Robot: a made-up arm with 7 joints.
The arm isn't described. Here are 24 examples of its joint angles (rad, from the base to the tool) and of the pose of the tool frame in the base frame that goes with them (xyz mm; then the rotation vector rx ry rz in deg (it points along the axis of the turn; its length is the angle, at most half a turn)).
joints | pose
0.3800 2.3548 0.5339 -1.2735 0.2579 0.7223 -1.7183 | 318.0 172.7 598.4 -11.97 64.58 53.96
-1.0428 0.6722 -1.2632 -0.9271 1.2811 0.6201 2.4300 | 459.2 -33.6 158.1 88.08 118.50 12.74
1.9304 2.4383 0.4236 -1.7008 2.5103 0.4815 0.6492 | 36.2 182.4 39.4 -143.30 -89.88 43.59
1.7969 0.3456 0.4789 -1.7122 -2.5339 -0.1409 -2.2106 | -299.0 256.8 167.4 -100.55 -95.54 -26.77
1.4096 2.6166 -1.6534 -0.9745 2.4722 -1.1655 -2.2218 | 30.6 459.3 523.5 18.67 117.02 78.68
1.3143 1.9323 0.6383 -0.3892 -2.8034 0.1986 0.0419 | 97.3 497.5 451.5 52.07 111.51 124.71
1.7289 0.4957 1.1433 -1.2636 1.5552 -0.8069 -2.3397 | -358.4 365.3 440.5 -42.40 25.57 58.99
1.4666 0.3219 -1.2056 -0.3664 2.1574 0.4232 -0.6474 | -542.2 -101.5 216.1 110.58 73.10 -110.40
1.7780 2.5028 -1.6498 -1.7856 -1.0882 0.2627 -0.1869 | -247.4 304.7 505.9 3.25 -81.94 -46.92
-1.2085 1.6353 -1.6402 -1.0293 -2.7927 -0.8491 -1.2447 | 358.0 347.2 317.8 -86.87 -63.69 -80.31
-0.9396 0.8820 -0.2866 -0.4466 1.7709 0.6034 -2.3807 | 445.2 258.0 270.6 -91.86 83.81 -67.03
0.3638 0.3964 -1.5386 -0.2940 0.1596 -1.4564 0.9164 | -183.5 56.8 -134.8 107.36 -5.63 22.73
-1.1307 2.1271 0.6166 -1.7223 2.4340 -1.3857 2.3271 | -140.5 51.3 727.3 -22.65 -62.09 -15.56
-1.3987 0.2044 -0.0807 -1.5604 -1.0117 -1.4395 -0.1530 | 262.5 -173.0 614.5 98.75 63.91 -101.37
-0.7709 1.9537 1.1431 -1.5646 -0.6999 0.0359 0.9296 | -140.2 98.3 747.4 32.93 2.62 -103.65
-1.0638 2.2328 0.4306 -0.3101 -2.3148 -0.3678 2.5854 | -123.7 387.8 690.4 -44.03 -50.07 -87.48
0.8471 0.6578 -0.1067 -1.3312 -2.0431 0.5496 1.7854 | -30.6 247.2 -48.5 -115.43 38.93 -43.08
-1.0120 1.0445 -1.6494 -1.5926 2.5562 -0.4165 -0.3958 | 337.0 -43.7 102.7 133.97 8.50 69.96
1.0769 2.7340 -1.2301 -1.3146 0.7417 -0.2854 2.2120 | 23.6 445.7 367.2 -107.99 -43.85 -7.17
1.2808 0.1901 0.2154 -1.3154 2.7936 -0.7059 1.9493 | -304.4 186.8 -8.5 -134.88 86.04 77.53
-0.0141 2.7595 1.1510 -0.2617 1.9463 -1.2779 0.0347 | -42.2 94.2 844.9 98.10 -7.25 -145.97
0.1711 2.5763 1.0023 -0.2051 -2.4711 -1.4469 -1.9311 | 82.4 254.4 766.8 -39.34 -124.73 -93.60
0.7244 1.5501 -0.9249 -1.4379 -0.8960 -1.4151 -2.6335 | -114.9 241.3 29.2 97.31 96.78 -105.63
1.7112 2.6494 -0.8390 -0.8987 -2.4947 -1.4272 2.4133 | 78.1 453.9 361.4 24.47 39.24 130.64
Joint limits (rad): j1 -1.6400..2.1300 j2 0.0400..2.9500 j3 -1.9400..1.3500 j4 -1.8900..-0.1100 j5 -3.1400..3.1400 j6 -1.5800..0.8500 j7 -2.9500..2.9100
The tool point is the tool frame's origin. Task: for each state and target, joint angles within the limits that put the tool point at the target. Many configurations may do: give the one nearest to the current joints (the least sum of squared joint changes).
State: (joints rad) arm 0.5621 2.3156 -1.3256 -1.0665 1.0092 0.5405 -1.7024
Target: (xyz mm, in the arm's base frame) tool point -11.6 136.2 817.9
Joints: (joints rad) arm 0.0346 2.9500 -1.3994 -0.1905 0.9922 0.8500 -1.6553
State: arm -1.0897 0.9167 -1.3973 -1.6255 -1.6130 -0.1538 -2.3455
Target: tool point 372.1 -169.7 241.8
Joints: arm -1.1785 0.8023 -1.3434 -1.4978 -1.6100 -0.1512 -2.3394
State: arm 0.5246 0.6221 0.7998 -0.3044 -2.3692 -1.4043 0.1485
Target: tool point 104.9 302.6 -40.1
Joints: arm 0.1842 0.4167 0.5653 -0.9337 -2.2185 -1.5800 0.2179
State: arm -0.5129 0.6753 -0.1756 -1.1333 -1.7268 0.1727 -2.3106
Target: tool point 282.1 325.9 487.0
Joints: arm -0.4419 1.0269 0.5413 -1.2972 -1.6999 0.3193 -2.2759
